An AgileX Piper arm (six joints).
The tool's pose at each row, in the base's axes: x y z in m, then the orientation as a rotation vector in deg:
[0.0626, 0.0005, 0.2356, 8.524, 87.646, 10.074]
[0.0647, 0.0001, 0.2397, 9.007, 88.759, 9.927]
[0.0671, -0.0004, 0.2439, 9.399, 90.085, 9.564]
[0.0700, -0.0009, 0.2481, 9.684, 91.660, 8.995]
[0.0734, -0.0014, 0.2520, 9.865, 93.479, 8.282]
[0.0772, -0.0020, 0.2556, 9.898, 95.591, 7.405]
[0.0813, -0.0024, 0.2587, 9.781, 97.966, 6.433]
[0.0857, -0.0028, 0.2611, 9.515, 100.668, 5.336]
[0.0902, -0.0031, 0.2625, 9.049, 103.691, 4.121]
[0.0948, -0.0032, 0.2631, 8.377, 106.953, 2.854]
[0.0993, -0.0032, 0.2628, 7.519, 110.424, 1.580]
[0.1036, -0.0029, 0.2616, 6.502, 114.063, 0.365]
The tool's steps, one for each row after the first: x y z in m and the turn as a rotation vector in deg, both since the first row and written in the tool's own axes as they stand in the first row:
[-0.0040, 0.0004, 0.0022, 0.521, 1.072, 0.184]
[-0.0082, 0.0007, 0.0048, 1.137, 2.338, 0.167]
[-0.0123, 0.0010, 0.0078, 1.832, 3.837, -0.053]
[-0.0161, 0.0013, 0.0114, 2.571, 5.570, -0.430]
[-0.0196, 0.0014, 0.0153, 3.339, 7.588, -1.003]
[-0.0226, 0.0015, 0.0195, 4.092, 9.870, -1.723]
[-0.0249, 0.0015, 0.0240, 4.852, 12.477, -2.605]
[-0.0261, 0.0014, 0.0285, 5.582, 15.410, -3.667]
[-0.0266, 0.0014, 0.0331, 6.234, 18.595, -4.864]
[-0.0262, 0.0012, 0.0376, 6.790, 22.006, -6.150]
[-0.0248, 0.0012, 0.0419, 7.226, 25.608, -7.463]

